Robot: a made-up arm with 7 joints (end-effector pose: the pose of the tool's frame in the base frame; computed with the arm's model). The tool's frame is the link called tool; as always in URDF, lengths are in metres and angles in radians.
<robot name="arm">
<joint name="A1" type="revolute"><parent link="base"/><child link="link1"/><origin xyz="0 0 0.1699"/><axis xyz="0 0 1"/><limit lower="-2.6" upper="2.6" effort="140" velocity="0.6"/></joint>
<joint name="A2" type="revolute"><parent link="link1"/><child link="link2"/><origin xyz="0.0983 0.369 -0.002"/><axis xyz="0 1 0"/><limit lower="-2.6" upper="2.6" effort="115" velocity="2.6"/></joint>
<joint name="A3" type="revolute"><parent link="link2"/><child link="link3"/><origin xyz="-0.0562 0.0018 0.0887"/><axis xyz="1 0 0"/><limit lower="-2.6" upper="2.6" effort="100" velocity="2.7"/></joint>
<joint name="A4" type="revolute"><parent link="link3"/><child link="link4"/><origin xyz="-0.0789 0.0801 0.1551"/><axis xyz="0 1 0"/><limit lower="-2.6" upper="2.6" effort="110" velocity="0.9"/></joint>
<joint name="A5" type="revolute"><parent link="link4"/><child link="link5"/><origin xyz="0.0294 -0.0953 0.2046"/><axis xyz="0 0 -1"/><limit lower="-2.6" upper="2.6" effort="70" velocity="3.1"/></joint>
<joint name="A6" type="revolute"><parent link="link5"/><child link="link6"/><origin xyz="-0.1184 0.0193 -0.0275"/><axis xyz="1 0 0"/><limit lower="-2.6" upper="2.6" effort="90" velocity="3.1"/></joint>
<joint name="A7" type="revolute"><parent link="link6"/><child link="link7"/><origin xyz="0.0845 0.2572 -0.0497"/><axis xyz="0 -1 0"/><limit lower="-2.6" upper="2.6" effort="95" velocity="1"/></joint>
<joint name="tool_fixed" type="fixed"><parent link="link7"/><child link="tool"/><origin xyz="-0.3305 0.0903 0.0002"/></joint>
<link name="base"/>
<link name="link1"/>
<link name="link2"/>
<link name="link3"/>
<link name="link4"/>
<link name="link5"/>
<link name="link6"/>
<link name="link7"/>
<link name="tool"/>
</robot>
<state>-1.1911 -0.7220 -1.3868 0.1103 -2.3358 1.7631 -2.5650</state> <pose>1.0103 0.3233 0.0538 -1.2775 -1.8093 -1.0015</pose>
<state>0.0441 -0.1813 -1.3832 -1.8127 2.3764 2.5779 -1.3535</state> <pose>-0.0837 0.3786 -0.1433 0.5964 -1.4165 2.6879</pose>
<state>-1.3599 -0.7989 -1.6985 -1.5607 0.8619 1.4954 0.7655</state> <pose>0.5414 0.2183 -0.5275 -0.5843 -1.5109 0.7571</pose>
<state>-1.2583 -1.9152 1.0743 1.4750 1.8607 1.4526 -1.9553</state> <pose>-0.0730 0.2455 0.4629 1.2812 -0.1470 0.0155</pose>
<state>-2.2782 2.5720 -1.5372 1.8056 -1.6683 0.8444 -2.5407</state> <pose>0.6166 -0.1205 0.0419 0.0174 1.0121 -1.4144</pose>
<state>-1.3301 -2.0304 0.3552 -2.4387 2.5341 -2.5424 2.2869</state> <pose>0.7031 0.0064 0.1987 0.7983 2.1535 0.3604</pose>
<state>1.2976 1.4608 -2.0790 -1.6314 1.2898 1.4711 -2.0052</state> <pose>-0.3604 0.3748 0.8643 0.9723 -1.5869 -1.7745</pose>
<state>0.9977 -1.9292 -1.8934 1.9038 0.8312 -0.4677 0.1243</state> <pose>-0.0446 0.6613 0.1254 -0.0463 0.7386 -1.4386</pose>
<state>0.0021 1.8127 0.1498 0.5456 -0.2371 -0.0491 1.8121</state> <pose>0.2724 0.7044 0.3838 0.2366 0.5187 -0.2237</pose>
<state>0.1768 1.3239 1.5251 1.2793 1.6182 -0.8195 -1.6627</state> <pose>0.0503 0.6695 0.0670 0.6812 -1.5840 -0.1342</pose>
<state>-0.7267 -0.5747 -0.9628 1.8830 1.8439 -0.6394 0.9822</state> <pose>0.1279 0.5805 -0.0963 1.8370 -2.1660 1.2755</pose>
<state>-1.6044 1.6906 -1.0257 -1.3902 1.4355 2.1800 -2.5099</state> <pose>0.1987 -0.4979 0.6747 1.3776 0.0586 0.6441</pose>
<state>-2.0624 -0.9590 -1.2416 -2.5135 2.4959 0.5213 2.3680</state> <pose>0.5885 0.3507 0.2639 -0.0357 1.6900 -0.3141</pose>
